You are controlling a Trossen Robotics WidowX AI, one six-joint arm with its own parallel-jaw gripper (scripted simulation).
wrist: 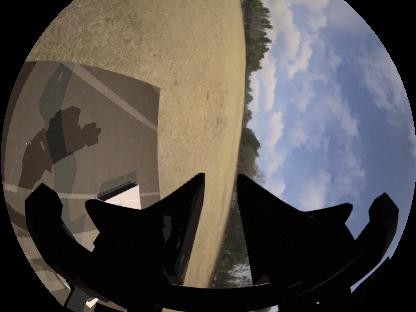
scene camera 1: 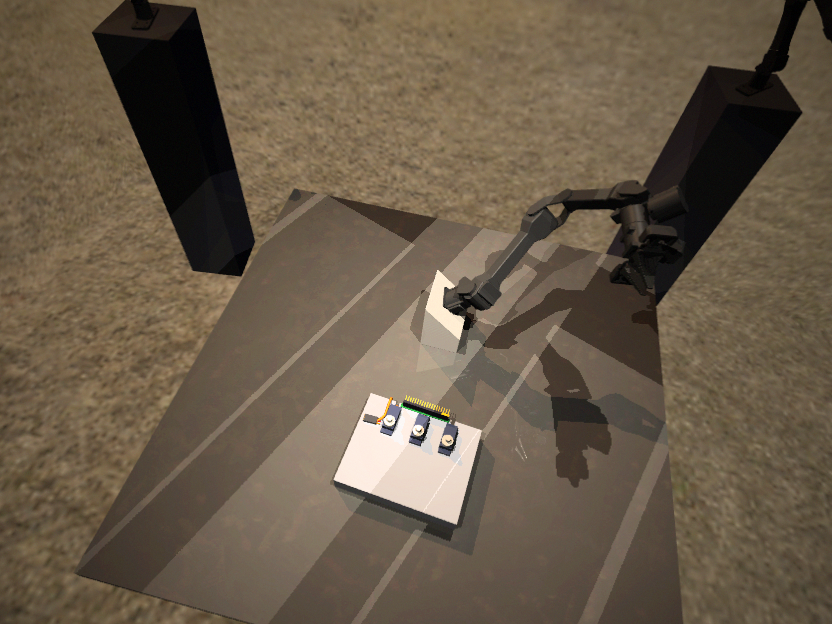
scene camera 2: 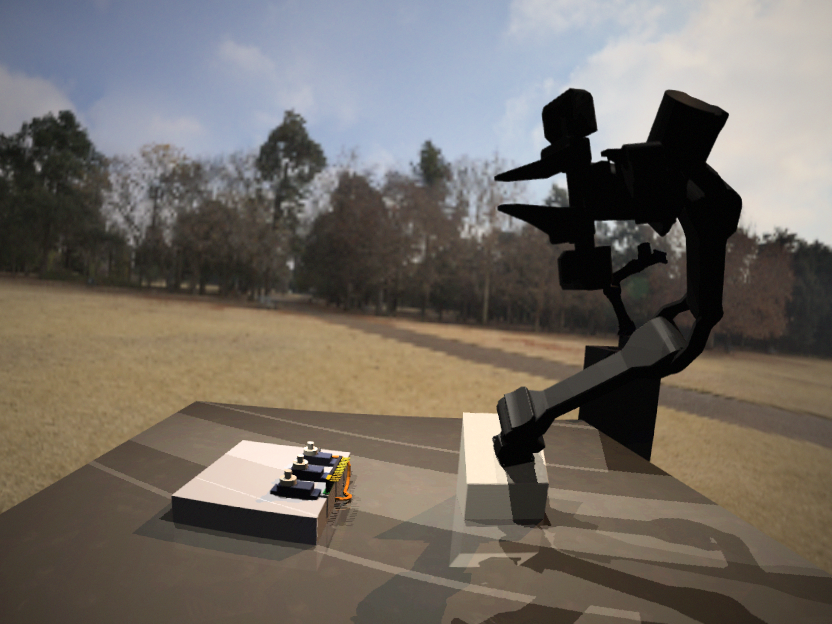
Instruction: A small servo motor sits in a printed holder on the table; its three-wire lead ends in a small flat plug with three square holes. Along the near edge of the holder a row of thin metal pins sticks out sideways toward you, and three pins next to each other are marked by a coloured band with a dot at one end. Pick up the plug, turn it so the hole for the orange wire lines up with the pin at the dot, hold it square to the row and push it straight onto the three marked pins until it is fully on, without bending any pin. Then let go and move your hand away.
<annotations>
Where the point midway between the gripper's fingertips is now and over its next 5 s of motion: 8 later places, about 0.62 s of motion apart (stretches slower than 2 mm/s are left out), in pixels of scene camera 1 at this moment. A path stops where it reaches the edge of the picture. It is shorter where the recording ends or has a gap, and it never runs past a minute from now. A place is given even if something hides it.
My gripper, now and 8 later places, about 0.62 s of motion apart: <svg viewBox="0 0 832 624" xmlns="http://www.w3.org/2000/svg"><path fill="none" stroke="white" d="M646 292L634 328L610 363L580 390L546 410L498 435L448 441L409 433L382 420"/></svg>
</annotations>
